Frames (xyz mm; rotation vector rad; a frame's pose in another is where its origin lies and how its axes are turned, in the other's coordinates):
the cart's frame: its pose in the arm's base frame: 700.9 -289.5 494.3 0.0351 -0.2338 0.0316
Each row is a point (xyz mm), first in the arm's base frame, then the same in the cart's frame.
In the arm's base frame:
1: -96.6 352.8 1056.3
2: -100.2 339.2 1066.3
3: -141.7 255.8 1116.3
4: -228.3 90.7 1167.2
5: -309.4 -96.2 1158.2
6: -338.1 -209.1 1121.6
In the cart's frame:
1: -627.5 687.3 705.9
2: -629.0 674.1 717.0
3: -660.0 593.8 778.4
4: -736.9 433.6 854.2
5: -822.9 249.5 871.4
6: -862.4 136.6 846.8

